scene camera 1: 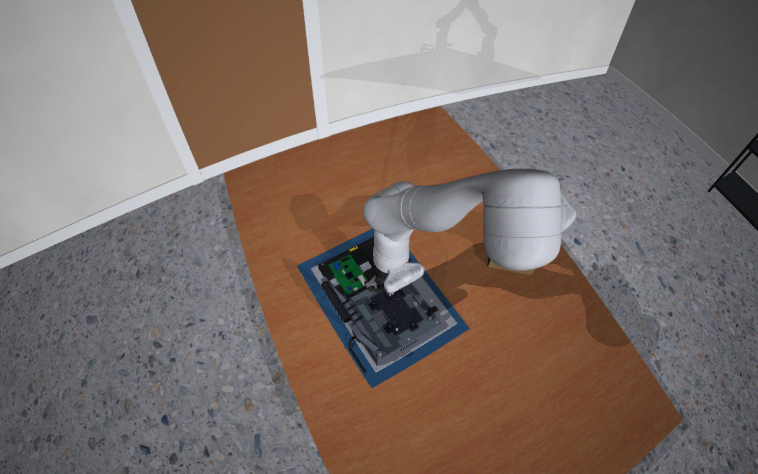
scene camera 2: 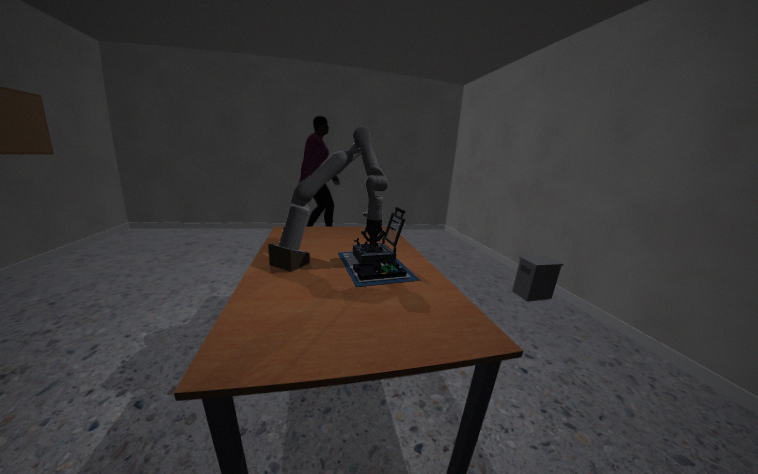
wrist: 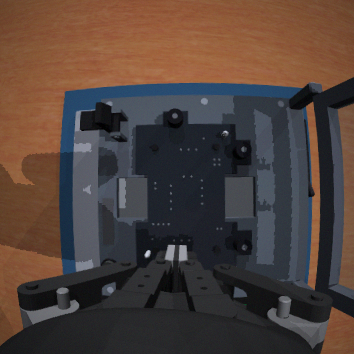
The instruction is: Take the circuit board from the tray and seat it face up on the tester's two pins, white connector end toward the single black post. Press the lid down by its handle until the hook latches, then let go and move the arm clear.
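Pixels of known places: gripper, fingertip midpoint: (scene camera 2: 372, 249) (wrist: 176, 256); arm's base, origin of the base link: (scene camera 2: 289, 248).
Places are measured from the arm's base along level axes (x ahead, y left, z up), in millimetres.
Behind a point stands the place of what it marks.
Note:
The green circuit board (scene camera 1: 343, 271) {x 488, y -104, z -57 mm} (scene camera 2: 389, 268) {x 478, y -92, z -60 mm} lies in the black tray (scene camera 2: 367, 276) {x 364, y -183, z -58 mm}, with its white connector showing in scene camera 1. The tester (scene camera 2: 371, 255) {x 396, y -24, z -21 mm} (wrist: 204, 114) {x 404, y 137, z -20 mm} has a dark nest plate (wrist: 185, 165) {x 397, y 91, z -11 mm} with no board on it. Two shiny pins (wrist: 225, 133) {x 421, y 119, z -1 mm} (wrist: 147, 254) {x 382, y 19, z -2 mm} stand at opposite corners, the single black post (wrist: 174, 117) {x 382, y 123, z 2 mm} at the top edge and the hook (wrist: 102, 116) {x 337, y 108, z 24 mm} at upper left in the wrist view. The lid (scene camera 2: 394, 229) {x 520, y 72, z 89 mm} (wrist: 327, 200) {x 497, y 84, z 22 mm} stands open and upright. My gripper (wrist: 176, 256) {x 404, y 21, z -5 mm} (scene camera 2: 373, 244) {x 404, y 21, z -5 mm} is shut and empty, over the nest plate's tray-side end, near one pin. Its exact height is unclear.
A blue mat (scene camera 1: 391, 377) {x 466, y 213, z -80 mm} (scene camera 2: 410, 277) {x 567, y -155, z -76 mm} (wrist: 190, 90) {x 385, y 184, z -78 mm} lies under the tester and tray. Two black posts (wrist: 243, 149) {x 436, y 109, z 2 mm} (wrist: 243, 246) {x 451, y 40, z 2 mm} stand on the nest's lid side. The arm's base block (scene camera 2: 287, 258) {x 8, y -89, z -18 mm} is on the wooden table (scene camera 2: 335, 329) {x 237, y -515, z -80 mm}. A person (scene camera 2: 315, 153) stands beyond the table.

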